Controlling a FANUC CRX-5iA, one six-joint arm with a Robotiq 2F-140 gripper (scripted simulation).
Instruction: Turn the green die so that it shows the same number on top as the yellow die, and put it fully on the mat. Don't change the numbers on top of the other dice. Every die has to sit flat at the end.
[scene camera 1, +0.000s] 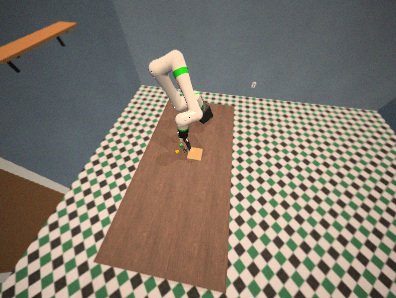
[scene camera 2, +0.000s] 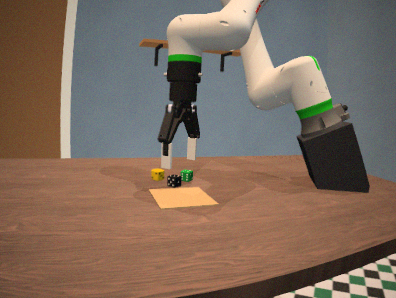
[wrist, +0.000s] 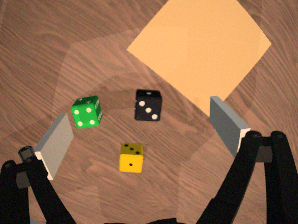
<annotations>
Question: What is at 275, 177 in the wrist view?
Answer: My gripper.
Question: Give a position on a black die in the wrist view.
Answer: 148, 103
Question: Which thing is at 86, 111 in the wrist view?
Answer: A green die.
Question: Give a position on a tan mat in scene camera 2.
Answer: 176, 198
</annotations>
